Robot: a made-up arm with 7 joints.
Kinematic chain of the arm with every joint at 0, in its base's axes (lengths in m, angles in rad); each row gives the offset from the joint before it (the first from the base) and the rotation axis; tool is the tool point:
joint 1: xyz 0 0 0.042 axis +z
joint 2: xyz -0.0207 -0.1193 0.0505 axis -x
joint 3: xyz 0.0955 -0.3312 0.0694 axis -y
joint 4: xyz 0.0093 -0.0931 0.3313 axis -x
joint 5: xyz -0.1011 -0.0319 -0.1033 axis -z
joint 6: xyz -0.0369 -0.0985 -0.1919 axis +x
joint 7: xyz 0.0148 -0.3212 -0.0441 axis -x
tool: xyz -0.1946 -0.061 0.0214
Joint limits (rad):
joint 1: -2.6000..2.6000
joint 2: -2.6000..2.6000
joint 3: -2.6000..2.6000
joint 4: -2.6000..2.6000
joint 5: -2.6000..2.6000
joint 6: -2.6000..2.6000
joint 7: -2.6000..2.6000
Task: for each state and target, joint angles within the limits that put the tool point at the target. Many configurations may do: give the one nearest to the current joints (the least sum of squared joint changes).
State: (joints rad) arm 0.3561 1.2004 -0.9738 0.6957 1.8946 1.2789 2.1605
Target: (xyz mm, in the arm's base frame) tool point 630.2 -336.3 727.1
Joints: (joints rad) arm 1.0837 0.7452 -0.9303 1.1732 2.1559 1.6010 2.2113
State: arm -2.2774 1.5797 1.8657 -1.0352 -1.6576 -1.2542 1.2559
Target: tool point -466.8 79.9 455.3
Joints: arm -1.8336 0.9571 2.0423 -1.3125 -1.3574 -1.7570 1.3035
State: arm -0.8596 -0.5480 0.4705 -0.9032 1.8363 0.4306 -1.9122
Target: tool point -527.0 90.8 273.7
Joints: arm -0.5493 -0.7341 0.4230 -1.0897 1.6973 0.0732 -1.8937
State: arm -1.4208 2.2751 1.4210 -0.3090 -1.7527 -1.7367 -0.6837
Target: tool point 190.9 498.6 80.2
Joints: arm -0.9874 2.5741 1.5645 -0.2183 -2.3210 -1.3615 -0.7504
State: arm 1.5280 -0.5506 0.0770 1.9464 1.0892 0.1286 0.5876
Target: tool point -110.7 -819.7 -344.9
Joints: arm 0.7296 -0.9192 0.5982 1.9087 1.1780 -0.2810 0.5985
